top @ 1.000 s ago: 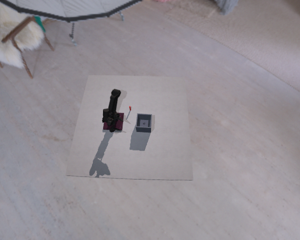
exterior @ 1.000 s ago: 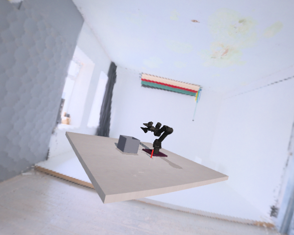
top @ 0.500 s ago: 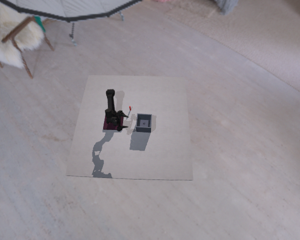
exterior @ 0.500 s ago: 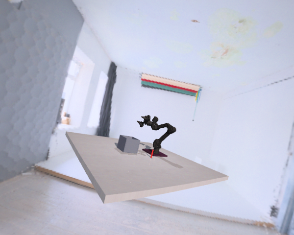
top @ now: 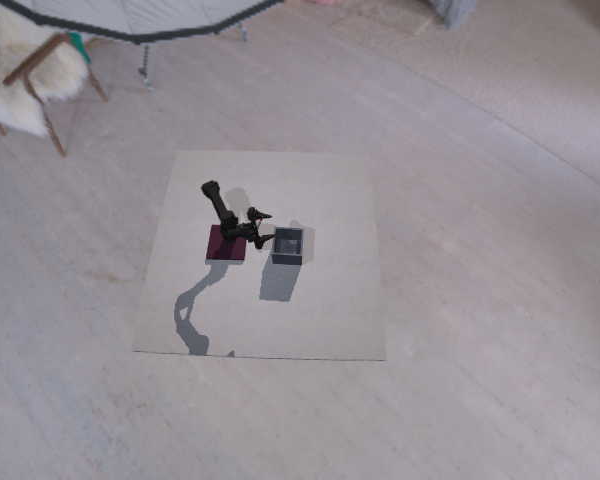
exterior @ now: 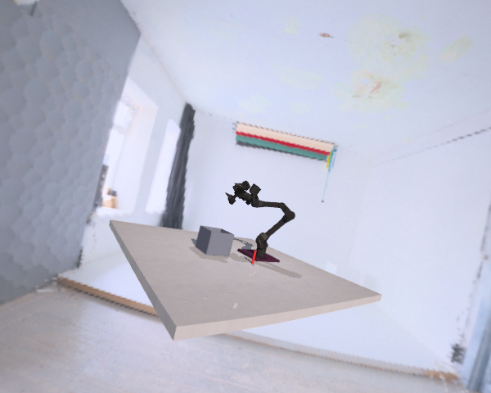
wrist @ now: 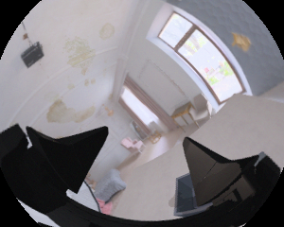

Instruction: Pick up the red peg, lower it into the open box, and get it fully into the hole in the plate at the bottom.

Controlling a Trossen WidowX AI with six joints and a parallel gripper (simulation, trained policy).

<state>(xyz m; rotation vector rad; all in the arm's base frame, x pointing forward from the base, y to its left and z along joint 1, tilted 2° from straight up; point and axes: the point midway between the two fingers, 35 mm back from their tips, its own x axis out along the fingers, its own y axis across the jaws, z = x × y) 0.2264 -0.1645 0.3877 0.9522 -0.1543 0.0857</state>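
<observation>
Now: gripper tip 90 mm past the red peg, 260 mm to the right of it and 370 mm above it. From my gripper tip the other things lie so: grey plate 60 mm ahead, 50 mm to the left, 360 mm below.
</observation>
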